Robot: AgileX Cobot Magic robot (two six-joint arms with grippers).
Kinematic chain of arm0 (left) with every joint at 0, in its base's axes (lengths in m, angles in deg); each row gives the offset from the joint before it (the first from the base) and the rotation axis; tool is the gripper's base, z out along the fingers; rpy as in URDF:
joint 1: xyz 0 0 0.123 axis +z
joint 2: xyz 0 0 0 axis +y
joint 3: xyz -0.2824 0 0.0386 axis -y
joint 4: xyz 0.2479 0 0.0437 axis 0.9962 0 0.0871
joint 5: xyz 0 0 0 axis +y
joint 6: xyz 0.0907 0 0.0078 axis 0.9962 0 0.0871
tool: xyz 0 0 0 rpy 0 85 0
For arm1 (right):
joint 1: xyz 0 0 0.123 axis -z
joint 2: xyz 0 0 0 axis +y
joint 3: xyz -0.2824 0 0.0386 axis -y
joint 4: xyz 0.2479 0 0.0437 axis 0.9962 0 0.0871
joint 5: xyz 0 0 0 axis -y
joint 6: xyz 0.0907 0 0.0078 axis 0.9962 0 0.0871
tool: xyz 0 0 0 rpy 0 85 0
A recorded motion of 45 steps. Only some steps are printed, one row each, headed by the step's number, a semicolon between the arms.
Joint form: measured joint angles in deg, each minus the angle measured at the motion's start. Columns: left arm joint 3, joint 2, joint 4, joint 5, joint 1, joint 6; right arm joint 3, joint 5, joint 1, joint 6, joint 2, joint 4.
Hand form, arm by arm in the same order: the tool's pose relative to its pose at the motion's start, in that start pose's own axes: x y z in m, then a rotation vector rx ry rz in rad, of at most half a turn. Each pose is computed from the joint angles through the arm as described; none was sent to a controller.
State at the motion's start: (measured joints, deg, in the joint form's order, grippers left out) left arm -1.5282 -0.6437 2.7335 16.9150 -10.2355 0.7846; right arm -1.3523 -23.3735 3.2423 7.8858 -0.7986 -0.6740
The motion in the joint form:
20: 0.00 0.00 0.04 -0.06 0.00 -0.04; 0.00 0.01 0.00 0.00 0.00 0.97
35: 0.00 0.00 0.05 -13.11 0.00 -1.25; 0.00 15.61 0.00 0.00 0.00 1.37
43: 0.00 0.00 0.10 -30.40 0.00 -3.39; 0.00 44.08 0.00 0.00 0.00 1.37
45: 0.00 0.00 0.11 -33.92 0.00 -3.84; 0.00 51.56 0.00 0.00 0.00 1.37
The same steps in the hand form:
20: -0.0001 0.0000 0.0000 -0.0002 -0.0010 0.0000; 0.0001 0.0006 0.0000 -0.0067 0.0007 0.0155
35: -0.0207 0.0003 -0.0023 -0.0008 -0.2288 -0.0209; -0.0242 0.0037 -0.0033 -0.0438 -0.2690 0.0231
43: -0.0461 0.0006 -0.0124 0.0084 -0.5306 -0.0560; -0.0629 0.0079 -0.0255 -0.1061 -0.7620 0.0245
45: -0.0508 0.0006 -0.0154 0.0117 -0.5920 -0.0631; -0.0708 0.0088 -0.0343 -0.1224 -0.8915 0.0247

